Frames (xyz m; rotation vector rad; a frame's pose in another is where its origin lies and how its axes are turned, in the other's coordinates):
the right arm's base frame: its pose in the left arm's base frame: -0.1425 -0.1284 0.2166 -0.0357 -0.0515 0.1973
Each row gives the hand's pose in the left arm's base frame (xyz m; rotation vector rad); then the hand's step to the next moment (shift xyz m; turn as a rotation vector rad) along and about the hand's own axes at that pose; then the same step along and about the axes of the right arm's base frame.
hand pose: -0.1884 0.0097 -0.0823 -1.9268 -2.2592 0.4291
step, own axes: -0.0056 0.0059 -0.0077 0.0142 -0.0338 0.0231
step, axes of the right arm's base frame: 0.0081 -0.0056 0.0053 -0.0394 0.0148 -0.0103
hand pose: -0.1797 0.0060 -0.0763 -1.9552 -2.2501 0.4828
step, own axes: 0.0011 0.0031 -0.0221 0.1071 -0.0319 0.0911
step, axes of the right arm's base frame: 0.0110 0.0022 0.0193 -0.0595 0.1032 -0.0812
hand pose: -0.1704 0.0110 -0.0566 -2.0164 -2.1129 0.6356
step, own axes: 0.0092 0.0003 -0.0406 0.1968 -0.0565 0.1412
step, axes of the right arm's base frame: 0.0201 0.0122 0.0343 -0.0952 0.1914 -0.1271
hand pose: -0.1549 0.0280 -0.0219 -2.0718 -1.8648 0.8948
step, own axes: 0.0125 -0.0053 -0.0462 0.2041 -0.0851 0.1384
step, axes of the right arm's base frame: 0.0277 0.0175 0.0353 -0.1135 0.2074 -0.1102
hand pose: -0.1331 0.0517 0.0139 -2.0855 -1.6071 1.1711
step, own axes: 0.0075 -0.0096 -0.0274 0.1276 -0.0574 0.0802
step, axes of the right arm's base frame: 0.0177 0.0134 0.0201 -0.0684 0.1321 -0.0622
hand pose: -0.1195 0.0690 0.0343 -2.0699 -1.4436 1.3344
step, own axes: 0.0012 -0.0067 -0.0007 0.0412 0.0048 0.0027
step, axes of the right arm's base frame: -0.0022 0.0047 0.0045 0.0086 0.0319 -0.0253
